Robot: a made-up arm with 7 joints. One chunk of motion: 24 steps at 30 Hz.
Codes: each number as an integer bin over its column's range. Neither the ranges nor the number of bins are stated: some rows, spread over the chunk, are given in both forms.
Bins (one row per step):
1: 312 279 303 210 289 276
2: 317 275 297 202 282 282
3: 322 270 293 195 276 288
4: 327 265 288 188 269 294
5: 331 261 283 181 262 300
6: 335 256 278 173 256 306
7: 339 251 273 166 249 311
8: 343 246 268 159 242 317
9: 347 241 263 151 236 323
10: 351 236 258 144 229 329
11: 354 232 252 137 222 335
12: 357 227 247 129 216 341
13: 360 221 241 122 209 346
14: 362 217 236 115 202 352
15: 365 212 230 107 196 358
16: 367 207 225 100 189 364
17: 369 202 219 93 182 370
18: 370 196 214 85 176 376
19: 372 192 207 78 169 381
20: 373 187 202 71 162 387
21: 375 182 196 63 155 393
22: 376 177 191 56 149 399
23: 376 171 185 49 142 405
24: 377 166 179 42 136 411
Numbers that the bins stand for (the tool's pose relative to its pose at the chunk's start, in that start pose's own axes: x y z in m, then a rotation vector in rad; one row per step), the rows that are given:
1: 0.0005 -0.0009 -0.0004 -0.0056 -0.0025 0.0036
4: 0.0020 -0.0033 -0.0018 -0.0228 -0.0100 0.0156
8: 0.0036 -0.0067 -0.0038 -0.0455 -0.0200 0.0309
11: 0.0046 -0.0091 -0.0053 -0.0628 -0.0275 0.0429
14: 0.0054 -0.0118 -0.0069 -0.0800 -0.0349 0.0542
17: 0.0061 -0.0144 -0.0086 -0.0972 -0.0423 0.0662
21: 0.0067 -0.0179 -0.0108 -0.1207 -0.0524 0.0815
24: 0.0069 -0.0208 -0.0125 -0.1371 -0.0594 0.0935
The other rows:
2: 0.0010 -0.0016 -0.0009 -0.0119 -0.0051 0.0076
3: 0.0015 -0.0024 -0.0013 -0.0174 -0.0074 0.0116
5: 0.0024 -0.0040 -0.0023 -0.0283 -0.0126 0.0196
6: 0.0028 -0.0049 -0.0028 -0.0346 -0.0148 0.0236
7: 0.0032 -0.0058 -0.0033 -0.0401 -0.0174 0.0269
9: 0.0040 -0.0076 -0.0043 -0.0518 -0.0223 0.0349
10: 0.0043 -0.0084 -0.0048 -0.0573 -0.0249 0.0389
12: 0.0049 -0.0100 -0.0058 -0.0690 -0.0297 0.0469
13: 0.0052 -0.0111 -0.0064 -0.0745 -0.0323 0.0502
15: 0.0057 -0.0127 -0.0075 -0.0862 -0.0371 0.0582
16: 0.0059 -0.0135 -0.0080 -0.0917 -0.0397 0.0622
18: 0.0062 -0.0155 -0.0091 -0.1035 -0.0446 0.0702
19: 0.0064 -0.0162 -0.0097 -0.1089 -0.0472 0.0735
20: 0.0065 -0.0171 -0.0102 -0.1144 -0.0498 0.0775
22: 0.0068 -0.0188 -0.0113 -0.1262 -0.0546 0.0855
23: 0.0068 -0.0199 -0.0119 -0.1316 -0.0572 0.0895

